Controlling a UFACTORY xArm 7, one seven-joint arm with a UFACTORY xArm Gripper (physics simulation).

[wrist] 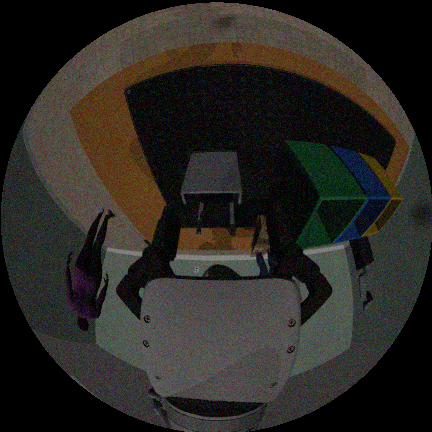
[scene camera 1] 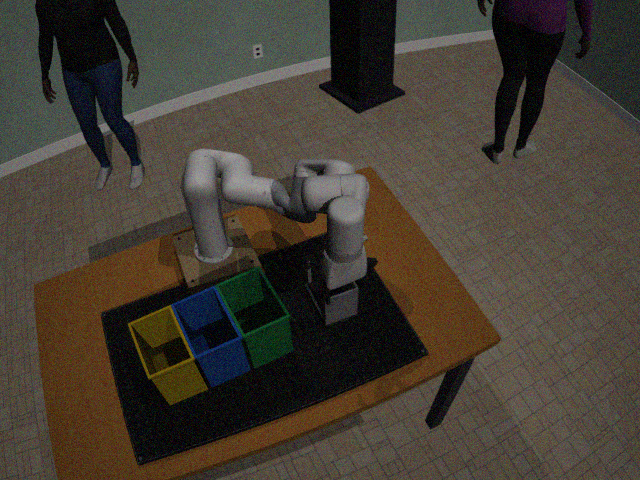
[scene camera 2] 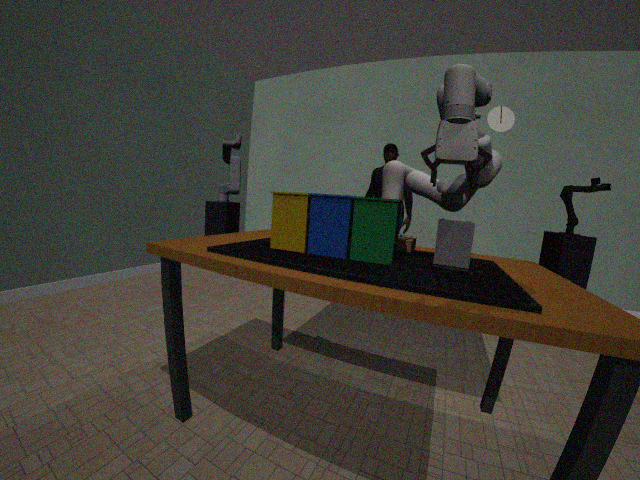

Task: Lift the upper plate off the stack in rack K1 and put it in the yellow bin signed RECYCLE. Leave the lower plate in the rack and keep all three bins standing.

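Seen in the pictures: gripper, fingertip midpoint: [wrist: 221, 212] [scene camera 1: 343, 293] [scene camera 2: 453, 187]; arm's base at its link origin: [scene camera 1: 213, 249].
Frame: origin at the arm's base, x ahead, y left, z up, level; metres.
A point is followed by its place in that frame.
The rack [scene camera 1: 342, 305] @[x 0.426, y 0.172, z 0.043 m] [scene camera 2: 453, 244] @[x 0.425, y 0.169, z 0.033 m] [wrist: 212, 172] @[x 0.425, y 0.168, z 0.050 m] stands upright on the black mat, a grey box shape with two thin upright prongs in the wrist view. Its inside is dark, and I cannot make out the upper or lower plate. My gripper [scene camera 2: 452, 180] @[x 0.471, y 0.139, z 0.177 m] [wrist: 221, 212] @[x 0.471, y 0.139, z 0.177 m] is open and empty, above the rack, with a gap between them in scene camera 2; its body hides the fingers in scene camera 1. The yellow bin [scene camera 1: 180, 383] @[x 0.382, y -0.308, z 0.047 m] [scene camera 2: 289, 222] @[x 0.383, y -0.305, z 0.045 m] [wrist: 382, 172] @[x 0.381, y -0.323, z 0.038 m] stands upright at the far end of the bin row. Its sign is not readable.
The blue bin [scene camera 1: 224, 364] @[x 0.398, y -0.181, z 0.047 m] [scene camera 2: 329, 225] @[x 0.398, y -0.176, z 0.048 m] [wrist: 360, 172] @[x 0.400, y -0.157, z 0.063 m] and green bin [scene camera 1: 271, 338] @[x 0.414, y -0.043, z 0.069 m] [scene camera 2: 374, 229] @[x 0.414, y -0.046, z 0.050 m] [wrist: 325, 172] @[x 0.415, y -0.032, z 0.077 m] stand upright beside the yellow one, green nearest the rack. All stand on the black mat [scene camera 1: 320, 377] @[x 0.531, y 0.020, z -0.043 m] [wrist: 225, 110] @[x 0.507, y 0.122, z -0.043 m] on the orange table [scene camera 1: 439, 310] @[x 0.565, y 0.426, z -0.056 m]. Two people stand beyond the table.
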